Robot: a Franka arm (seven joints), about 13 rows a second.
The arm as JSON. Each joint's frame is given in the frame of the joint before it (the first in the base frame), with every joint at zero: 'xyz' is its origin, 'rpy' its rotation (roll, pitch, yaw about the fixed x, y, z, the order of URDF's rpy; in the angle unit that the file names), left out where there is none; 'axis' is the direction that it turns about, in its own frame. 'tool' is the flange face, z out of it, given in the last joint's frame.
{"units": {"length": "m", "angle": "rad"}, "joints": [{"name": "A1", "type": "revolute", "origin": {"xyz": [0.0, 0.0, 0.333]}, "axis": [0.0, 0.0, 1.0]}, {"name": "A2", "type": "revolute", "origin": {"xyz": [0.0, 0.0, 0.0]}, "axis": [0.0, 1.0, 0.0]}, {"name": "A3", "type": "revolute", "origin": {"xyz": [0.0, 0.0, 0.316]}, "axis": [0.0, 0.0, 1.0]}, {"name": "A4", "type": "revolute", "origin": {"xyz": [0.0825, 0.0, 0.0]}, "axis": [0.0, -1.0, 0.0]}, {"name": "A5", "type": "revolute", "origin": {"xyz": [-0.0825, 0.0, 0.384]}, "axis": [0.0, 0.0, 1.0]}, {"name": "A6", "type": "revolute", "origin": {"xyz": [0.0, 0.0, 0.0]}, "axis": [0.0, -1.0, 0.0]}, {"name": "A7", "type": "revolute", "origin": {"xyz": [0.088, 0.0, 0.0]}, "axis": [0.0, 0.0, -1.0]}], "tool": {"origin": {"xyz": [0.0, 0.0, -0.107], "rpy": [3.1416, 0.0, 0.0]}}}
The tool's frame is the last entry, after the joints.
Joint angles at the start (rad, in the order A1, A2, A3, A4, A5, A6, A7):
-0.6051 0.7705 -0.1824 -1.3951 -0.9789 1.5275 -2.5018
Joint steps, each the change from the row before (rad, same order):
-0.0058 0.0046 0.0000 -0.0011 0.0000 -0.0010 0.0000
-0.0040 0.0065 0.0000 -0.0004 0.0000 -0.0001 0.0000
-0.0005 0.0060 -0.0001 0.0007 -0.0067 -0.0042 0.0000
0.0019 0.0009 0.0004 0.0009 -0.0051 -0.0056 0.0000
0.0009 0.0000 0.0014 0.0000 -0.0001 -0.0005 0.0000
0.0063 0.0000 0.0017 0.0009 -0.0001 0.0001 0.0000
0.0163 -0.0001 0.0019 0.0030 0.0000 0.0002 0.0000
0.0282 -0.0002 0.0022 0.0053 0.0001 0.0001 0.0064
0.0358 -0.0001 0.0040 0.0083 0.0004 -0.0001 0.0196
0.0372 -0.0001 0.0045 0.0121 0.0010 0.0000 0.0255
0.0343 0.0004 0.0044 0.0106 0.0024 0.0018 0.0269
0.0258 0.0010 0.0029 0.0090 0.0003 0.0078 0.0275
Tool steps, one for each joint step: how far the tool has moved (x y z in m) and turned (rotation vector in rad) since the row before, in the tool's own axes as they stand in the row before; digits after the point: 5 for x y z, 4 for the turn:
-0.00033 0.00183 0.00516 0.0032 0.0081 -0.0028
-0.00019 0.00322 0.00423 0.0033 0.0059 -0.0044
-0.00002 0.00244 0.00201 0.0106 0.0013 -0.0038
0.00035 -0.00004 -0.00090 0.0073 -0.0007 -0.0005
0.00036 0.00055 -0.00115 -0.0005 -0.0013 -0.0010
0.00101 0.00150 -0.00498 -0.0012 -0.0075 -0.0021
0.00224 0.00291 -0.01195 -0.0022 -0.0180 -0.0035
0.00386 0.00469 -0.02020 -0.0033 -0.0303 0.0009
0.00498 0.00592 -0.02653 -0.0062 -0.0392 0.0130
0.00473 0.00518 -0.02864 -0.0097 -0.0418 0.0210
0.00465 0.00562 -0.02645 -0.0123 -0.0383 0.0214
0.00271 0.00461 -0.02042 -0.0132 -0.0343 0.0237

